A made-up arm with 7 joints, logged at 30 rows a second.
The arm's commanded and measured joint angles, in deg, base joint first. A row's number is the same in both.
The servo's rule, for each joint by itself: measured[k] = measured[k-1] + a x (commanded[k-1-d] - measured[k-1]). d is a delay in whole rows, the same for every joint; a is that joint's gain. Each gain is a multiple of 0.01, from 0.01 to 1. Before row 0 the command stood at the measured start. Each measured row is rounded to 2 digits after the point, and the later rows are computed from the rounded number. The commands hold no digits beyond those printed.
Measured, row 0: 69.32 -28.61 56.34 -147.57 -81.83 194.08 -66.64
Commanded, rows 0 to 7: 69.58 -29.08 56.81 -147.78 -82.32 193.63 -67.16; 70.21 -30.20 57.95 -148.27 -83.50 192.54 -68.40; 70.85 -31.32 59.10 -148.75 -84.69 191.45 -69.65; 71.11 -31.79 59.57 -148.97 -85.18 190.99 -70.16; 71.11 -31.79 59.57 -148.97 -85.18 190.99 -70.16; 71.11 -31.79 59.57 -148.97 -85.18 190.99 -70.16; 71.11 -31.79 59.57 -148.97 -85.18 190.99 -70.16; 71.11 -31.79 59.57 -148.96 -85.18 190.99 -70.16
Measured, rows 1 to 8: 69.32 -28.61 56.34 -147.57 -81.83 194.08 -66.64; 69.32 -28.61 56.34 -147.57 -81.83 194.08 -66.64; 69.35 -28.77 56.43 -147.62 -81.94 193.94 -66.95; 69.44 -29.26 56.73 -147.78 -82.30 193.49 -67.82; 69.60 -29.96 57.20 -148.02 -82.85 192.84 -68.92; 69.77 -30.58 57.67 -148.26 -83.39 192.25 -69.66; 69.92 -30.99 58.05 -148.44 -83.80 191.85 -69.96; 70.05 -31.26 58.35 -148.57 -84.12 191.57 -70.08
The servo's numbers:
d 2
a 0.11 0.34 0.20 0.25 0.23 0.32 0.60

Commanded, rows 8 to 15: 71.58 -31.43 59.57 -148.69 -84.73 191.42 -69.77; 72.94 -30.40 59.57 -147.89 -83.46 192.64 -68.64; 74.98 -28.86 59.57 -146.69 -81.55 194.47 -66.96; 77.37 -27.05 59.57 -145.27 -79.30 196.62 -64.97; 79.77 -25.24 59.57 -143.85 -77.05 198.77 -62.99; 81.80 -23.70 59.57 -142.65 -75.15 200.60 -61.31; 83.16 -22.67 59.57 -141.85 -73.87 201.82 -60.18; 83.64 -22.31 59.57 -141.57 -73.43 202.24 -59.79
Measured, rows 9 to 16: 70.17 -31.44 58.59 -148.67 -84.36 191.38 -70.13; 70.27 -31.56 58.79 -148.74 -84.55 191.26 -70.15; 70.41 -31.52 58.95 -148.73 -84.59 191.31 -69.92; 70.69 -31.14 59.07 -148.52 -84.33 191.74 -69.15; 71.16 -30.36 59.17 -148.06 -83.69 192.61 -67.84; 71.84 -29.23 59.25 -147.36 -82.68 193.89 -66.12; 72.71 -27.87 59.31 -146.48 -81.39 195.45 -64.24; 73.71 -26.45 59.36 -145.52 -79.95 197.10 -62.48
